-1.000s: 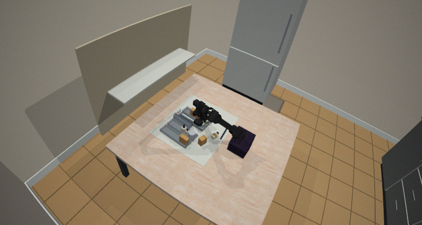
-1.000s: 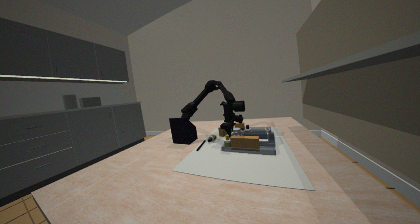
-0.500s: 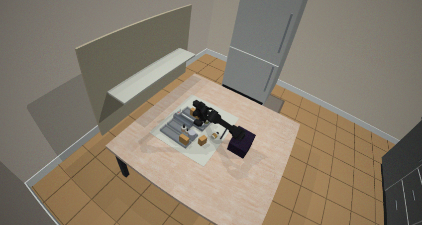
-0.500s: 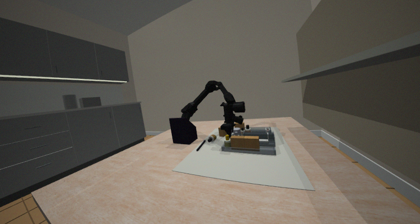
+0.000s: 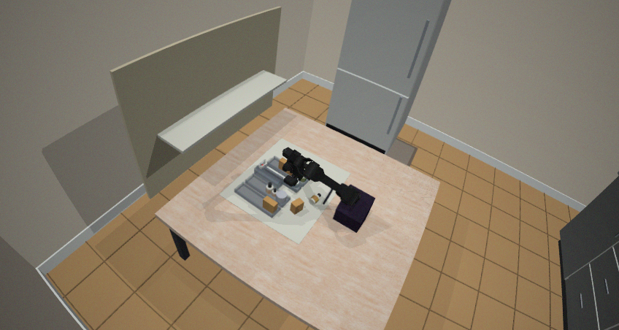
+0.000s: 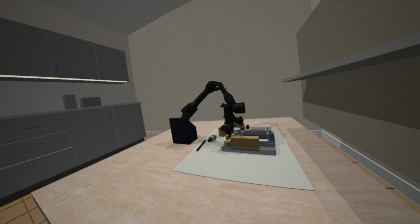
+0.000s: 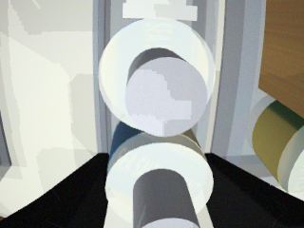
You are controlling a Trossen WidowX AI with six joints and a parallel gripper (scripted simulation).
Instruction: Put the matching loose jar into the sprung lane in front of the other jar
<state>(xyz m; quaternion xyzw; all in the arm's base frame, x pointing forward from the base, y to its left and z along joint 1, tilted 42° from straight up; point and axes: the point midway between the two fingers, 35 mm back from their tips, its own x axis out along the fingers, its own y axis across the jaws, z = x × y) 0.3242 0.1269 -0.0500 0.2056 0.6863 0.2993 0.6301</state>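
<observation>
Now: the pale mat 5 cm ahead of my gripper tip and 4 cm below it. From my gripper tip the other things lie so: wall shelf 50 cm ahead, 33 cm above, 8 cm to the left; black stick 18 cm behind, 9 cm to the right, 3 cm below.
</observation>
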